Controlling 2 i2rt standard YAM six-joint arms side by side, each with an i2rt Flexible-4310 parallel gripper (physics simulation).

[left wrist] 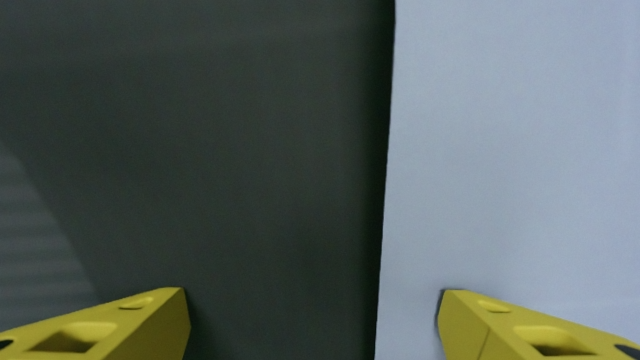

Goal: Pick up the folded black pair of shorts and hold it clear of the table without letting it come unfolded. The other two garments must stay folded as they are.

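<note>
The folded black pair of shorts [240, 150] fills the left and middle of the left wrist view, with its straight folded edge running top to bottom just right of centre. A lighter striped band shows on it at the lower left. My left gripper [315, 304] is open, low over that edge, with one yellow finger over the black cloth and the other over the pale table top beside it. Whether the fingertips touch cloth or table cannot be told. My right gripper and the other two garments do not show in this view.
The pale table top [510, 150] lies along the right side of the folded edge.
</note>
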